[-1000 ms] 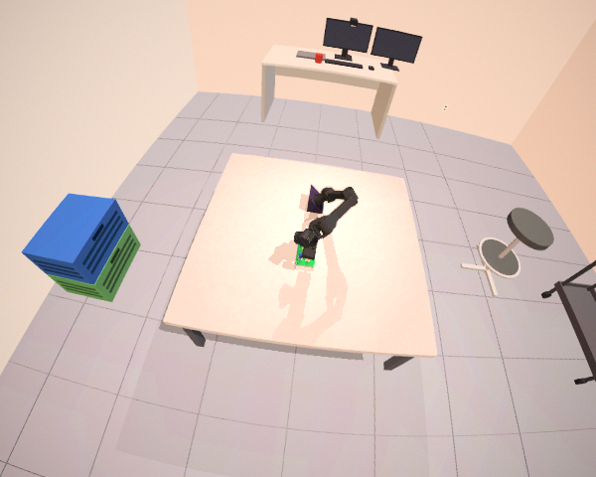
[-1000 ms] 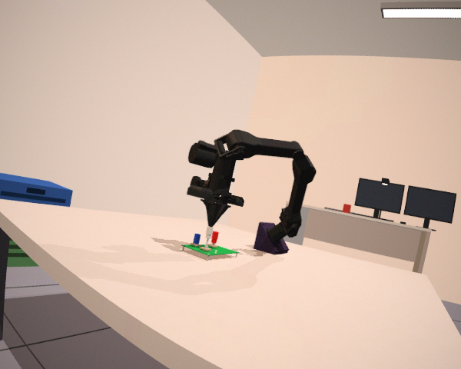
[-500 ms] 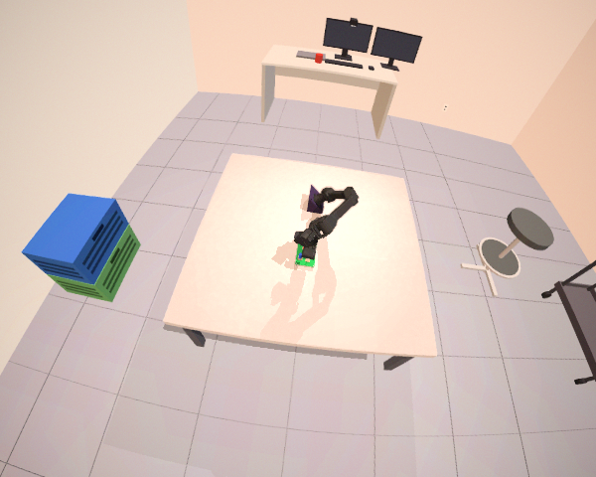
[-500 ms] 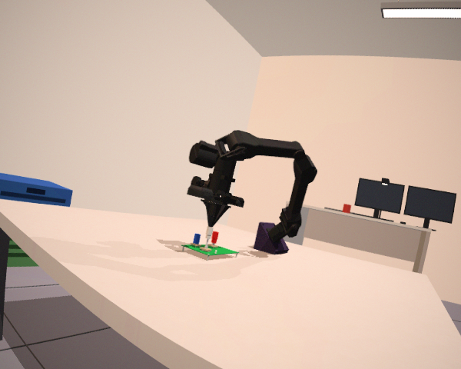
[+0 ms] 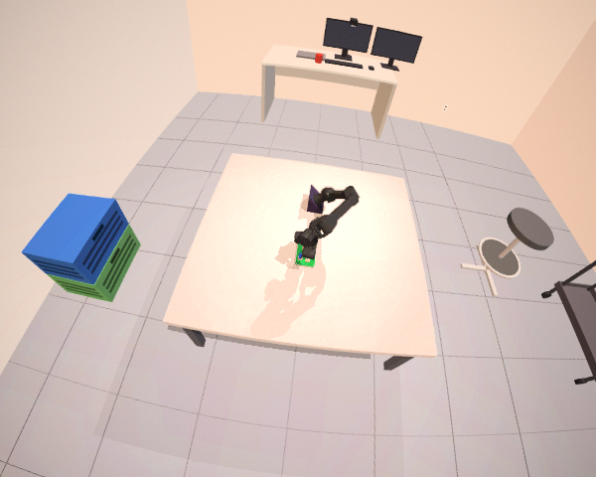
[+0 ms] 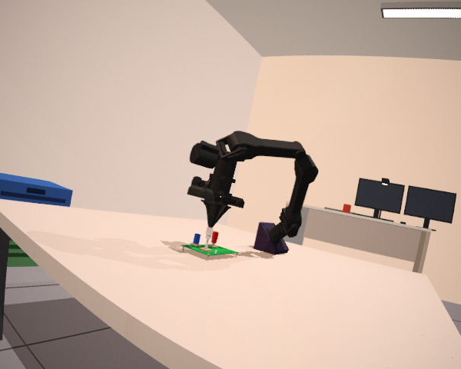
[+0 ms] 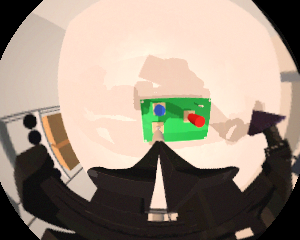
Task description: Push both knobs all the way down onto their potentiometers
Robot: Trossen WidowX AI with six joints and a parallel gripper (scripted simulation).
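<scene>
Now: the red knob 6 cm behind my gripper tip, 2 cm to the right of it and 4 cm below it. The rest, counted from my gripper tip: white knob 1 cm below.
</scene>
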